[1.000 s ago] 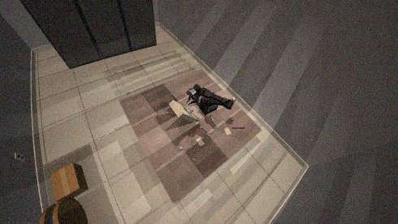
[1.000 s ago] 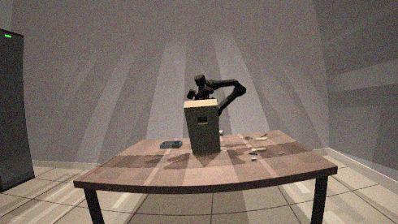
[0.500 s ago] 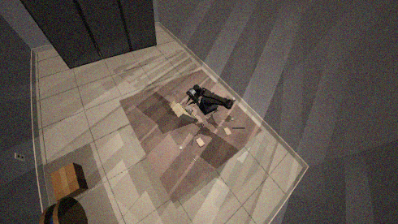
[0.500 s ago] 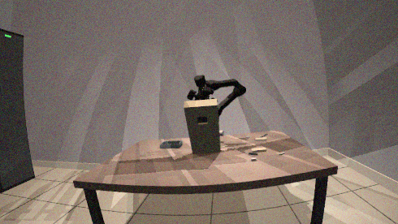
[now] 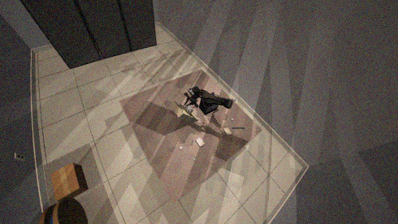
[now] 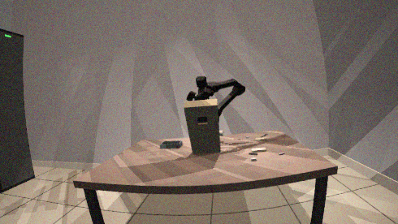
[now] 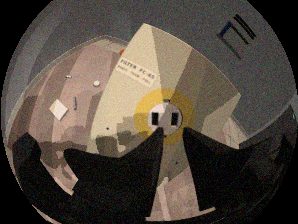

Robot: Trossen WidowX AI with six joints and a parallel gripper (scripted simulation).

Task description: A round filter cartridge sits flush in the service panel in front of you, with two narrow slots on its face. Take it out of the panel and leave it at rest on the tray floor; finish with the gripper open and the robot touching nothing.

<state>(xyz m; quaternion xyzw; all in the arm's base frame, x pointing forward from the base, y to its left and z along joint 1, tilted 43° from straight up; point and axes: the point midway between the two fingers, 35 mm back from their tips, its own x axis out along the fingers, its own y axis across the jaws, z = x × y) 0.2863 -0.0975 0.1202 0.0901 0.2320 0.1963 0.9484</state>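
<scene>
Right now my gripper tip is 40 mm short of the round filter cartridge and 40 mm above it. Round my gripper tip: service panel box 110 mm below; then grey tray 370 mm behind, 300 mm to the right, 280 mm below.
</scene>
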